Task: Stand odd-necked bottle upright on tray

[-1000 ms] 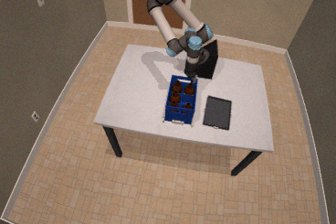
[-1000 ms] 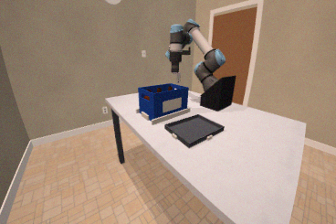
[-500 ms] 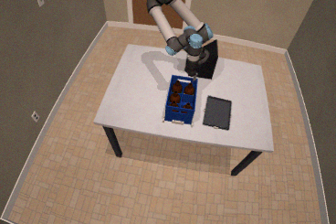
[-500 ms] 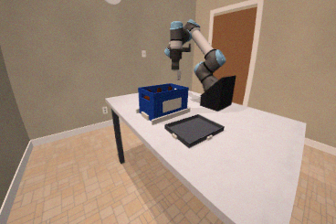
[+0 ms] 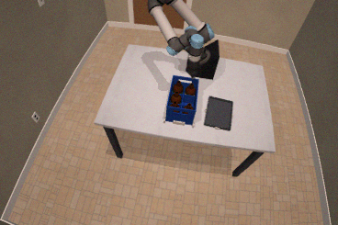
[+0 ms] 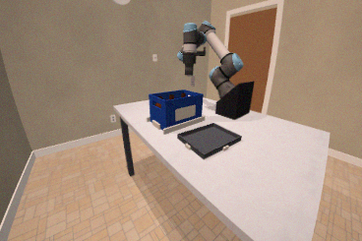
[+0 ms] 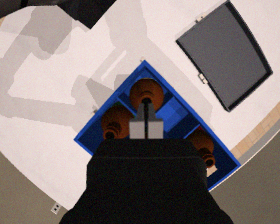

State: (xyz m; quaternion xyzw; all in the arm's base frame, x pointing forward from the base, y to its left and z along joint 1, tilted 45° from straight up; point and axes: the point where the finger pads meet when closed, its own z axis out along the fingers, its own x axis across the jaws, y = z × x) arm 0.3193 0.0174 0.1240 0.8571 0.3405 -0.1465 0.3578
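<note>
Now: the bottle 17 cm ahead of my hand, 15 cm below it and 10 cm to the right of it. Round my hand: dark tray: 23 cm to the left, 23 cm below, 10 cm ahead; then blue crate: 16 cm below, 9 cm ahead, 5 cm to the right.
</note>
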